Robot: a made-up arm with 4 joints.
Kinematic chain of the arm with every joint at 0, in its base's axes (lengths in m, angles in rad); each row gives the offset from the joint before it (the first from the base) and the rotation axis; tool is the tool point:
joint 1: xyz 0 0 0.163 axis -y
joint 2: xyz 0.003 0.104 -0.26 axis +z
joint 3: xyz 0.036 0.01 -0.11 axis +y
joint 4: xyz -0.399 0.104 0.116 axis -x
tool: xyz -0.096 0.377 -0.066
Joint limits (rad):
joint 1: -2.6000..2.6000
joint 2: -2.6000..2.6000
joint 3: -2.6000..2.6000
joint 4: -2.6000..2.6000
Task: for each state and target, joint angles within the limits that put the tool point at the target. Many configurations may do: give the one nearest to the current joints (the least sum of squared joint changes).
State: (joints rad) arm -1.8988 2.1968 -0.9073 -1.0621
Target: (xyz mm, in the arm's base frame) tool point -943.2 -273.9 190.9
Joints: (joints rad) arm -1.8610 2.6000 -1.6718 -1.5174
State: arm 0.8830 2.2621 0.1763 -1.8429
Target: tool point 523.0 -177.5 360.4
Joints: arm 0.6172 2.6000 -0.4158 -2.1468
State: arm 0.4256 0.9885 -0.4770 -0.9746
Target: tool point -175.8 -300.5 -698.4
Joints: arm 0.3055 1.4135 -1.3601 -1.0424
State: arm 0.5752 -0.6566 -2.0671 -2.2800
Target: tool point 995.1 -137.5 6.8
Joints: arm 1.3714 -1.0619 -2.6000 -2.2814
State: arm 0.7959 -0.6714 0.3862 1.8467
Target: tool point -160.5 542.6 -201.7
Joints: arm 0.3541 -0.9013 0.6363 1.5585
